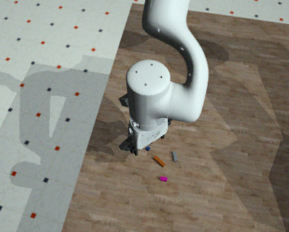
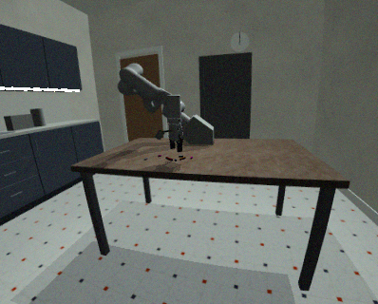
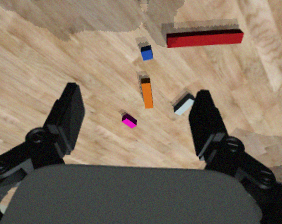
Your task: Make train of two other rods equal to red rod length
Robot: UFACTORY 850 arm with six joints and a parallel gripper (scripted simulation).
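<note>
Now: hand 10 mm short of the grey rod, 210 mm to the left of it and 70 mm above it. The rest, counted from my hand: blue rod (10 mm to the right, 70 mm below); then orange rod (40 mm behind, 20 mm to the left, 70 mm below); then red rod (20 mm behind, 60 mm to the right, 70 mm below).
</note>
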